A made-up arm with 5 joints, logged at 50 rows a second.
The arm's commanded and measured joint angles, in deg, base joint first. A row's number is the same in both.
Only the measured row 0 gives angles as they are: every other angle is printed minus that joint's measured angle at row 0.
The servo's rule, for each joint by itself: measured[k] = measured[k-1] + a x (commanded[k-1-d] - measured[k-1]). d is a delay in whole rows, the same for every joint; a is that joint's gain. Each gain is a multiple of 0.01, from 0.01 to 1. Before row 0 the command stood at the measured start. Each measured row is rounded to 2 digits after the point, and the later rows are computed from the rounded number. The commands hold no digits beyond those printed.
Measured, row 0:
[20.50 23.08 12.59 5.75 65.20]
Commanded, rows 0 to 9:
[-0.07 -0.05 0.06 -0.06 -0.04]
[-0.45 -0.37 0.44 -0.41 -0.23]
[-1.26 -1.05 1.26 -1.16 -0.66]
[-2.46 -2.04 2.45 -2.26 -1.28]
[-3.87 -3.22 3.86 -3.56 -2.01]
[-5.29 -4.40 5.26 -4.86 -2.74]
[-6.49 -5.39 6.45 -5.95 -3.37]
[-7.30 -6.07 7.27 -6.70 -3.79]
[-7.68 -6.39 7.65 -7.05 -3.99]
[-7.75 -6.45 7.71 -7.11 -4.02]
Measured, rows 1 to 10:
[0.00 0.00 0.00 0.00 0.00]
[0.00 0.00 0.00 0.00 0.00]
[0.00 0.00 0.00 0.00 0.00]
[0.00 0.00 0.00 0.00 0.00]
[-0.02 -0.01 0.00 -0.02 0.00]
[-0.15 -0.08 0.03 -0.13 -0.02]
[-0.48 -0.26 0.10 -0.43 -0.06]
[-1.07 -0.60 0.24 -0.96 -0.15]
[-1.91 -1.10 0.46 -1.71 -0.28]
[-2.92 -1.73 0.75 -2.62 -0.45]
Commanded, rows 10 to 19:
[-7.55 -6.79 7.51 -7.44 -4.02]
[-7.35 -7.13 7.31 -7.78 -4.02]
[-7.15 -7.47 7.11 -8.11 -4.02]
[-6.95 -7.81 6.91 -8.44 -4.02]
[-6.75 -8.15 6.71 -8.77 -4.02]
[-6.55 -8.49 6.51 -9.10 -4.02]
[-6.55 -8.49 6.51 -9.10 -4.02]
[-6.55 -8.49 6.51 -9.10 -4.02]
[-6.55 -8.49 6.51 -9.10 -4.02]
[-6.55 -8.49 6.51 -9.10 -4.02]
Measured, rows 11 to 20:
[-3.99 -2.43 1.09 -3.59 -0.65]
[-4.98 -3.12 1.46 -4.49 -0.87]
[-5.79 -3.74 1.83 -5.23 -1.09]
[-6.38 -4.25 2.18 -5.78 -1.30]
[-6.73 -4.73 2.50 -6.26 -1.49]
[-6.92 -5.19 2.79 -6.70 -1.67]
[-6.99 -5.62 3.05 -7.11 -1.83]
[-6.98 -6.04 3.28 -7.50 -1.98]
[-6.91 -6.44 3.49 -7.87 -2.12]
[-6.80 -6.83 3.67 -8.23 -2.25]

